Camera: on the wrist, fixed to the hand. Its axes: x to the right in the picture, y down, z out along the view.
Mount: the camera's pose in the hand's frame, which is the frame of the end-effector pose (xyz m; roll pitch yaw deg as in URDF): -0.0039 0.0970 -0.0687 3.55 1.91 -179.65
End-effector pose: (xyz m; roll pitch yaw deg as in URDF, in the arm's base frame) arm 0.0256 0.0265 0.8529 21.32 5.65 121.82
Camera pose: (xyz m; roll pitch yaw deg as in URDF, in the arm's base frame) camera -0.0689 -0.0400 0.8247 -17.75 -3.74 -58.55
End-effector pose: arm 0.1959 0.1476 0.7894 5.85 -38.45 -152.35
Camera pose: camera 0.2144 0.0405 0.7412 -2.18 40.39 27.85
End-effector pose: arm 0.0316 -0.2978 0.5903 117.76 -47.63 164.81
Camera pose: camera 0.1141 -0.3364 0.6668 -116.21 47.02 -17.91
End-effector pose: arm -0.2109 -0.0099 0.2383 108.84 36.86 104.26
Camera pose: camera -0.2596 0.0450 0.3318 -103.85 -37.12 -78.15
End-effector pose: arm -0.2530 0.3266 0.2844 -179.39 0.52 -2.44
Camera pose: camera -0.2604 0.2291 0.3521 -177.06 -2.43 177.23
